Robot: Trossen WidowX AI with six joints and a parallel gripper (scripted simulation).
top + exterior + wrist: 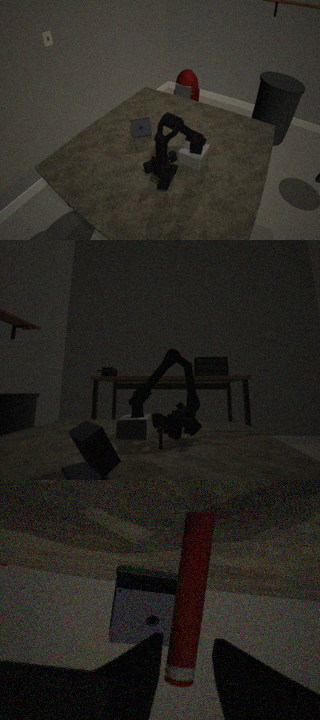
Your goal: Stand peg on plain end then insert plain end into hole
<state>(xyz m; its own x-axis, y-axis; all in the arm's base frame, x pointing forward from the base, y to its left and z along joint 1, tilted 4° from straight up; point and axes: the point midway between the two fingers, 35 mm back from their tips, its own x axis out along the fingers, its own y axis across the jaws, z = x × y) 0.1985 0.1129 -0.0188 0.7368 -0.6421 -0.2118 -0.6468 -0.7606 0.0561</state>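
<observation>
The red peg lies right at my gripper tip. From my gripper tip the other things lie so: dark sloped panel: 21 cm to the right, 18 cm ahead, 1 cm above.
</observation>
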